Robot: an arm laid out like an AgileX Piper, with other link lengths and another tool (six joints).
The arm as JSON. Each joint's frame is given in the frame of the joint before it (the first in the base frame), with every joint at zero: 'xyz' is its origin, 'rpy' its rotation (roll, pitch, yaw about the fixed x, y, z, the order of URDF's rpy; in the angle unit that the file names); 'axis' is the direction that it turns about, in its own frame. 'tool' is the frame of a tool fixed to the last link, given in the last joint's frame.
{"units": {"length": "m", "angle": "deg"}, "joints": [
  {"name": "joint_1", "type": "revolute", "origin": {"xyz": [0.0, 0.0, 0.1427], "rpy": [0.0, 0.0, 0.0]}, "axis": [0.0, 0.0, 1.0]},
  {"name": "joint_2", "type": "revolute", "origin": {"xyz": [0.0, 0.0, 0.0], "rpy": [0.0, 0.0, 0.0]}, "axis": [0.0, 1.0, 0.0]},
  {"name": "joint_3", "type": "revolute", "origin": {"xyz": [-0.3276, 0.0, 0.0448], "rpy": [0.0, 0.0, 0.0]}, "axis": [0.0, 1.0, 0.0]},
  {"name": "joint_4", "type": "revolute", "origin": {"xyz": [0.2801, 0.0, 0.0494], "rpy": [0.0, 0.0, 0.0]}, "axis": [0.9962, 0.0, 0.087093]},
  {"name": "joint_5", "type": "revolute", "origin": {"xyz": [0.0, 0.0, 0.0], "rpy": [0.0, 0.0, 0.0]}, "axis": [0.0, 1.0, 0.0]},
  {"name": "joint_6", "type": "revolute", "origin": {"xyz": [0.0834, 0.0, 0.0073], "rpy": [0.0, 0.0, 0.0]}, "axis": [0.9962, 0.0, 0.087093]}
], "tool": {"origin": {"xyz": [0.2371, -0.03, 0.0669], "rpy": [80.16, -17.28, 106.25]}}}
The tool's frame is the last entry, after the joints.
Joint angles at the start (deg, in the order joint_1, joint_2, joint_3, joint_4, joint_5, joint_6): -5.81 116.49 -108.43 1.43 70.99 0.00
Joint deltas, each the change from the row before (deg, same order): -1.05 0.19 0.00 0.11 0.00 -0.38; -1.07 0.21 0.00 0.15 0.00 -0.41; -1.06 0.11 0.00 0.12 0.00 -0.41; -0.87 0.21 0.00 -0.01 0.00 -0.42; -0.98 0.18 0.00 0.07 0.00 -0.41; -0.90 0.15 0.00 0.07 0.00 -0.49; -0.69 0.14 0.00 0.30 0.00 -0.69; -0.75 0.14 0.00 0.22 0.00 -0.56; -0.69 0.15 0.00 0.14 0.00 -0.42
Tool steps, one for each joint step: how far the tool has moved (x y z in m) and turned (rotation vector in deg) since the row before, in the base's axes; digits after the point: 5 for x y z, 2 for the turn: -0.00141 -0.01011 -0.00198 0.03 0.18 -0.69; -0.00158 -0.01007 -0.00220 0.06 0.19 -0.68; -0.00172 -0.01009 -0.00114 0.02 0.10 -0.67; -0.00164 -0.00874 -0.00215 -0.09 0.21 -0.46; -0.00195 -0.00946 -0.00186 -0.01 0.17 -0.59; -0.00184 -0.00855 -0.00153 -0.03 0.14 -0.43; -0.00105 -0.00508 -0.00146 0.14 0.09 -0.05; -0.00142 -0.00617 -0.00145 0.10 0.10 -0.23; -0.00152 -0.00604 -0.00155 0.06 0.12 -0.29
